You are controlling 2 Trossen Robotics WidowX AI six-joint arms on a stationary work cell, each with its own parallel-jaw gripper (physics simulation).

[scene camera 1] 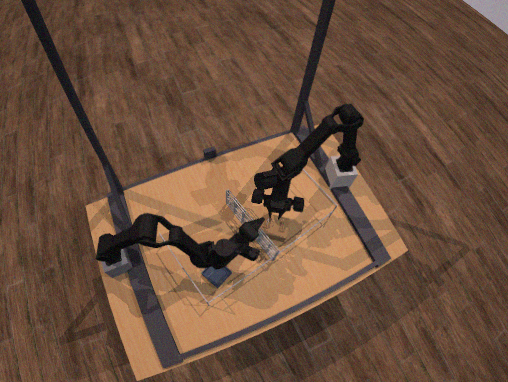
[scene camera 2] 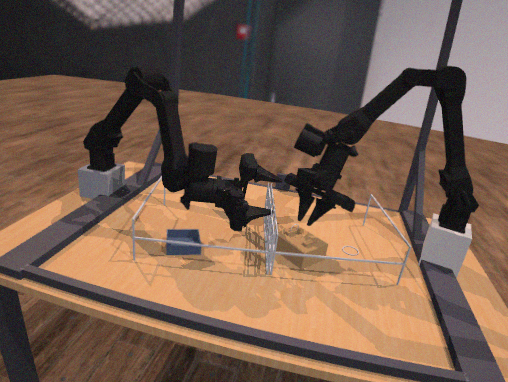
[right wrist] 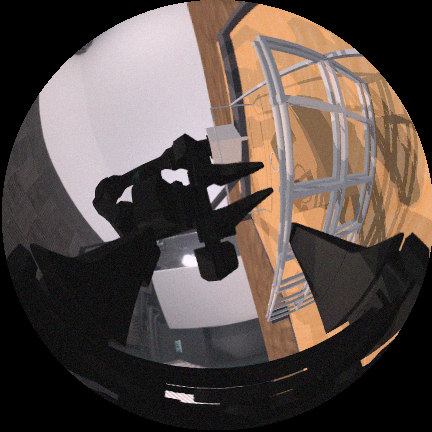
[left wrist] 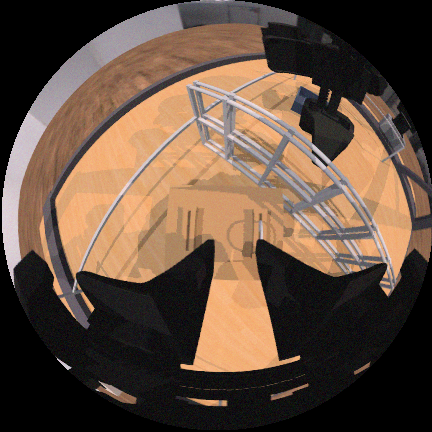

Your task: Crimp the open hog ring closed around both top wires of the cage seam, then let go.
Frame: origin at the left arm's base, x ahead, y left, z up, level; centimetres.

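Seen in the pictures: left gripper, between the fingertips: (scene camera 1: 274, 218) (scene camera 2: 303, 223) (right wrist: 267, 175) (left wrist: 235, 245); right gripper, between the fingertips: (scene camera 1: 260, 222) (scene camera 2: 277, 196) (right wrist: 222, 231) (left wrist: 341, 122); left arm's base, origin of its link: (scene camera 1: 344, 165) (scene camera 2: 451, 225) (right wrist: 209, 146); right arm's base, origin of its link: (scene camera 1: 112, 255) (scene camera 2: 101, 166).
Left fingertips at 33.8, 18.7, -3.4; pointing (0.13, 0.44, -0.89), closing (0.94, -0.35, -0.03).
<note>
Pixels of each thing's top centre, then the offset from my left fingertips to it, as dx, dy, dz.
- wooden block, centre of its top: (left wrist: 223, 232) (right wrist: 289, 162) (scene camera 2: 301, 235) (scene camera 1: 274, 224) -0.4, +1.1, -2.8
- small pale ring, centre of its top: (left wrist: 263, 237) +2.1, -0.2, -1.0
- thin pale ring, centre of its top: (scene camera 2: 350, 250) -11.4, -9.3, -7.9
- blue tray, centre of its top: (left wrist: 316, 102) (scene camera 2: 183, 237) (scene camera 1: 216, 272) +23.6, +16.5, -5.6
The cage seam (scene camera 1: 267, 242) (scene camera 2: 270, 230) (left wrist: 228, 125) (right wrist: 285, 150) stands upright as a tall double wire panel at mid-table. A wooden block (scene camera 2: 311, 246) (left wrist: 225, 199) sits right of it in scene camera 2. A small pale ring (scene camera 2: 294, 228) (left wrist: 260, 229) stands in its top; whether it is open is too small to tell. My left gripper (scene camera 1: 275, 220) (scene camera 2: 305, 223) (left wrist: 235, 245) (right wrist: 267, 175) hangs above the block, fingers partly apart and empty. My right gripper (scene camera 2: 276, 196) is wide open and empty at the seam's upper part. No ring on the top wires can be made out.
A thin pale ring (scene camera 2: 350, 250) lies flat right of the block in scene camera 2. A blue tray (scene camera 1: 216, 275) (scene camera 2: 183, 245) (left wrist: 301, 101) stands on the other side of the seam. Low wire rails run outward from the seam on both sides.
</note>
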